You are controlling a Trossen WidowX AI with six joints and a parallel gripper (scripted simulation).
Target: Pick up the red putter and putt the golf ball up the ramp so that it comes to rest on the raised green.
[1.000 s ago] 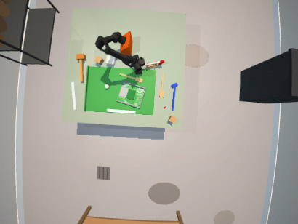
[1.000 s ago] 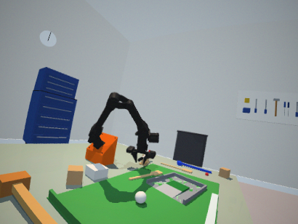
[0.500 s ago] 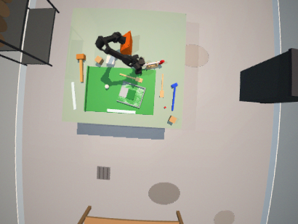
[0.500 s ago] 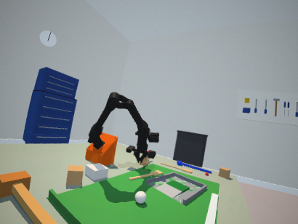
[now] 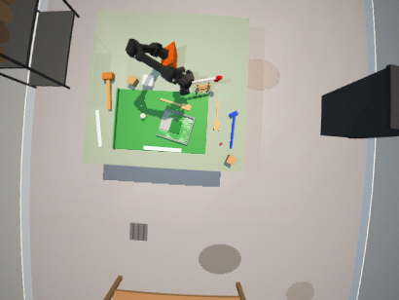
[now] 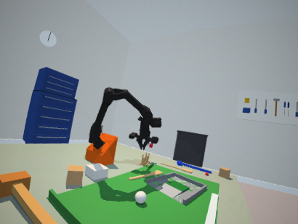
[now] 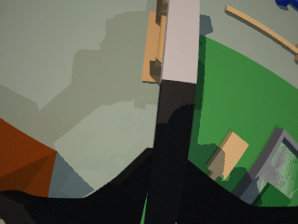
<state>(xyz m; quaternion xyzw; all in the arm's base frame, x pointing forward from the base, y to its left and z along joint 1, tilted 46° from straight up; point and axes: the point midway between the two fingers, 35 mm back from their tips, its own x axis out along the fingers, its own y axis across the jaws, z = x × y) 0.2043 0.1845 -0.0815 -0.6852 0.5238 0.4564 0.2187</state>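
Right now my gripper tip is 31 cm to the left of the white block, 10 cm above it and 2 cm past it. Also, from my gripper tip: white golf ball 30 cm to the right, 26 cm ahead, 10 cm below; then red putter 11 cm to the left, 5 cm behind, 3 cm above; then blue putter 40 cm to the left, 23 cm ahead, 11 cm below.
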